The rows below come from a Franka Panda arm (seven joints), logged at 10 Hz.
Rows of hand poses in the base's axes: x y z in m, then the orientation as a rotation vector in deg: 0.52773 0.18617 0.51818 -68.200 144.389 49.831; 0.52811 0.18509 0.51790 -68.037 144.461 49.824; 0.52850 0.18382 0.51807 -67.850 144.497 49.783; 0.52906 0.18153 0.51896 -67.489 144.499 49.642; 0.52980 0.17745 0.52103 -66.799 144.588 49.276; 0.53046 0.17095 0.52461 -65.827 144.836 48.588; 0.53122 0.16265 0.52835 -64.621 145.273 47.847; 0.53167 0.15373 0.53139 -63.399 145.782 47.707; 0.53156 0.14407 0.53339 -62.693 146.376 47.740; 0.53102 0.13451 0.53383 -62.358 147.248 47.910; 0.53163 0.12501 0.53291 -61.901 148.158 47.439; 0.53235 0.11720 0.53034 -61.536 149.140 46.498; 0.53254 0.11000 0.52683 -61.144 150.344 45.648; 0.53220 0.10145 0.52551 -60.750 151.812 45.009; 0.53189 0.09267 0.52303 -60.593 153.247 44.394
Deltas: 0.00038 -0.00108 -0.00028 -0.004 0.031 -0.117; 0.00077 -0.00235 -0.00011 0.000 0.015 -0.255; 0.00133 -0.00464 0.00078 0.015 -0.100 -0.529; 0.00207 -0.00872 0.00285 -0.049 -0.301 -1.071; 0.00273 -0.01522 0.00643 -0.289 -0.574 -1.867; 0.00349 -0.02352 0.01017 -0.607 -0.746 -2.841; 0.00394 -0.03244 0.01321 -0.675 -0.551 -3.730; 0.00383 -0.04210 0.01521 -0.821 -0.144 -4.230; 0.00329 -0.05166 0.01565 -1.129 0.586 -4.450; 0.00390 -0.06116 0.01473 -1.738 1.014 -4.855; 0.00462 -0.06897 0.01216 -2.630 1.278 -5.268; 0.00481 -0.07617 0.00865 -3.590 1.767 -5.679; 0.00447 -0.08472 0.00733 -4.585 2.576 -6.050; 0.00416 -0.09350 0.00485 -5.596 3.399 -6.245
